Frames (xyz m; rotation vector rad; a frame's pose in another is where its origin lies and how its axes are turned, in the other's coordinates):
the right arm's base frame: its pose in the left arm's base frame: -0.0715 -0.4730 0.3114 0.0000 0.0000 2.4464
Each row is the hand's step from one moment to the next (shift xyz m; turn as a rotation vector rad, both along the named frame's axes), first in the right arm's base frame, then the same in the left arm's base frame.
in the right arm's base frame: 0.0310 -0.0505 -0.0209 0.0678 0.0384 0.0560
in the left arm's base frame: 0.0085 0.0586 -0.0209 -0.0767 0.0139 0.0560
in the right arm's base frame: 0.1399 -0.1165 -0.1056 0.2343 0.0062 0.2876
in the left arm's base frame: -0.0328 0.1791 -0.1056 -0.1839 0.1453 0.2876
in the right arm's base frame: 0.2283 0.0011 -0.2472 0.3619 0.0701 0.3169
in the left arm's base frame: -0.1760 0.1454 -0.2472 -0.3228 0.1780 0.3169
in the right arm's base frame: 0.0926 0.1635 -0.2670 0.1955 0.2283 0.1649
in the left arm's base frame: -0.1758 -0.0662 -0.2670 -0.2964 -0.0501 0.1649
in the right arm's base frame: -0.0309 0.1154 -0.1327 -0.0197 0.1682 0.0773
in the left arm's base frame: -0.0502 -0.1084 -0.1327 -0.0926 -0.1418 0.0773
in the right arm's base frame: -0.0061 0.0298 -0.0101 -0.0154 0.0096 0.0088
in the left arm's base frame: -0.0144 -0.0268 -0.0101 0.0057 -0.0172 0.0088
